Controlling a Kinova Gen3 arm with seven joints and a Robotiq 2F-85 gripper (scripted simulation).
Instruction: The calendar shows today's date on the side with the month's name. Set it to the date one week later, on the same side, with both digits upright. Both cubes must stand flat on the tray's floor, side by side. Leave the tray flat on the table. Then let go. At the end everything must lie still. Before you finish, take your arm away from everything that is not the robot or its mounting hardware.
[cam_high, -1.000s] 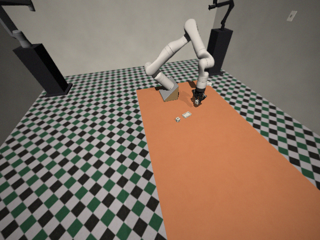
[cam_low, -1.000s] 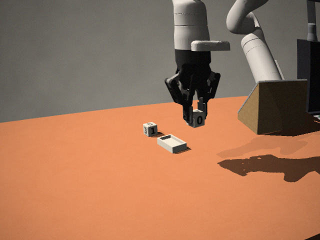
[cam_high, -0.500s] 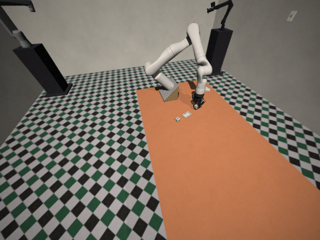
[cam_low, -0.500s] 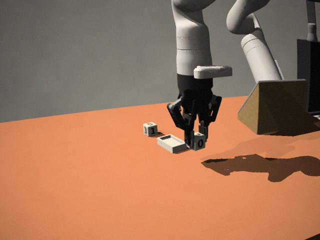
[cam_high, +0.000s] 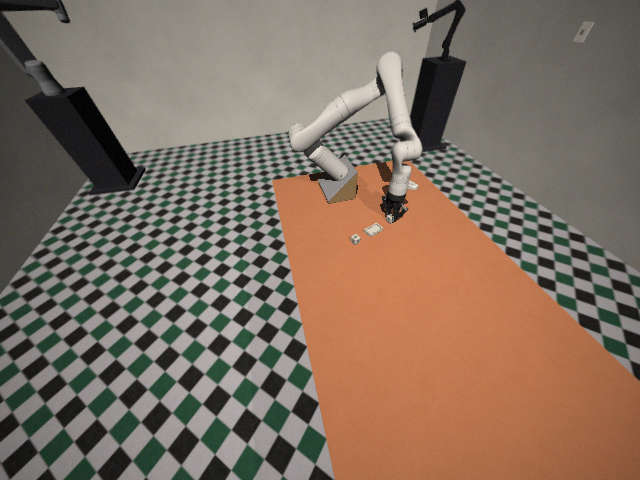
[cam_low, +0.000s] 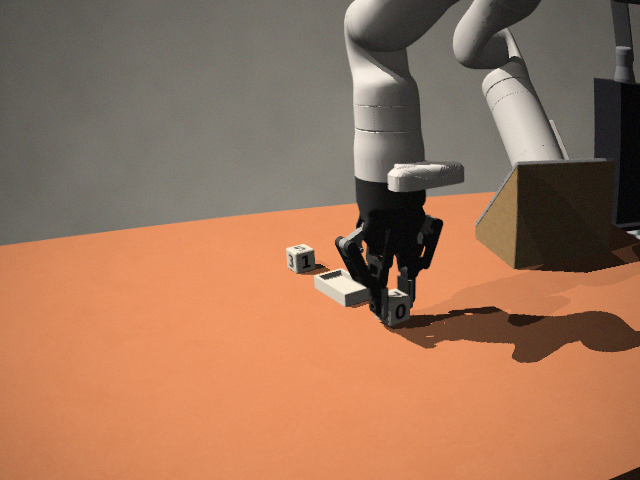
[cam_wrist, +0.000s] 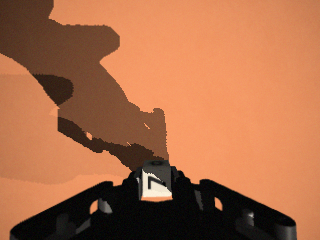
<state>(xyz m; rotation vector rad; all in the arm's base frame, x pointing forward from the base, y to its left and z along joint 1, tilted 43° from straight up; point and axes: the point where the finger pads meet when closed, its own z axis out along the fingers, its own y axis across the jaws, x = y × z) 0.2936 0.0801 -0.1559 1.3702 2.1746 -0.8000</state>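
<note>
Right now my hand is 1 cm above the cube. From my hand the other things lie so: white calendar tray: 10 cm to the right, 4 cm ahead, 2 cm below.
</note>
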